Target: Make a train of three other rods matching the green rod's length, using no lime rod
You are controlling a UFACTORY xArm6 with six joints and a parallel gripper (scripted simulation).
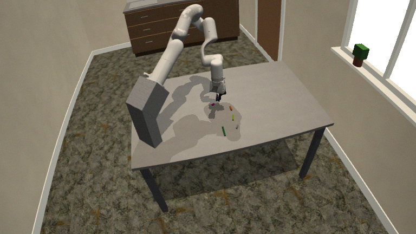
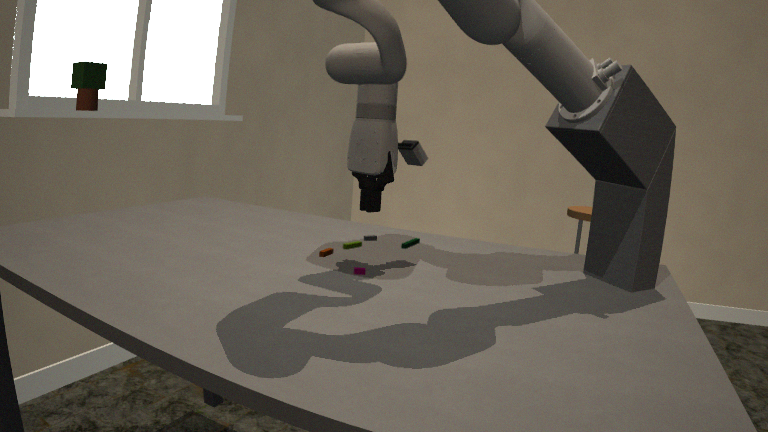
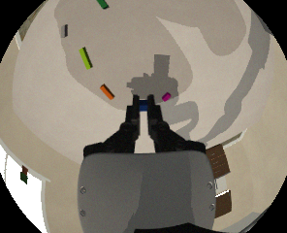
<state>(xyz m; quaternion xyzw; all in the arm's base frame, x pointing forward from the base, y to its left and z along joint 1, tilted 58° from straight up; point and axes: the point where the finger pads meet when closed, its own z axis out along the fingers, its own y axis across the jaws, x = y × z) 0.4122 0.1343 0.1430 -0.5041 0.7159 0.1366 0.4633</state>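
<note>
The magenta rod lies 12 cm below my hand, 6 cm to the left of it and 5 cm behind it. From my hand the other things lie so: lime rod (12 cm below, 11 cm ahead, 6 cm to the right); blue rod (2 cm below); orange rod (12 cm below, 8 cm ahead, 4 cm to the left).
</note>
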